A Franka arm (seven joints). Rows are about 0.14 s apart.
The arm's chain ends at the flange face. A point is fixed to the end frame.
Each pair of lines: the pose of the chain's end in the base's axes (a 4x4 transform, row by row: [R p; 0 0 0 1], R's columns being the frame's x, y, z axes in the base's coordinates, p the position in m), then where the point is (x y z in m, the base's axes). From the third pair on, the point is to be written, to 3 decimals.
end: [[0.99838 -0.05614 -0.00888 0.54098], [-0.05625 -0.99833 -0.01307 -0.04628], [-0.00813 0.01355 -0.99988 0.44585], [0 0 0 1]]
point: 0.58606 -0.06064 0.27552
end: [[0.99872 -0.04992 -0.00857 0.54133], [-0.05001 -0.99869 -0.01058 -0.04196], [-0.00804 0.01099 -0.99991 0.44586], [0 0 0 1]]
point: 0.58654 -0.05561 0.27550
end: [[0.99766 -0.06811 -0.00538 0.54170], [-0.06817 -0.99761 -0.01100 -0.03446], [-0.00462 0.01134 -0.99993 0.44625], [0 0 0 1]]
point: 0.587 -0.049 0.276
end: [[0.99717 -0.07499 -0.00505 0.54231], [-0.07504 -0.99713 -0.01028 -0.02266], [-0.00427 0.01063 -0.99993 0.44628], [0 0 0 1]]
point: 0.588 -0.037 0.276
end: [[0.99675 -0.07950 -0.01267 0.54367], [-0.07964 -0.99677 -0.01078 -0.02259], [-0.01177 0.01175 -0.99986 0.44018], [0 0 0 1]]
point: 0.588 -0.038 0.270
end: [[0.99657 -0.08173 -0.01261 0.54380], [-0.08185 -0.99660 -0.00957 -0.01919], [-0.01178 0.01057 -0.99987 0.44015], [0 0 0 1]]
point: 0.588 -0.034 0.270
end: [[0.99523 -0.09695 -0.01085 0.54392], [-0.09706 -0.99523 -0.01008 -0.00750], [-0.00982 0.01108 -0.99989 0.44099], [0 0 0 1]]
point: 0.588 -0.023 0.271
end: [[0.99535 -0.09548 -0.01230 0.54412], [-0.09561 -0.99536 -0.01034 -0.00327], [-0.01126 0.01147 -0.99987 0.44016], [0 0 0 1]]
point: 0.588 -0.019 0.270
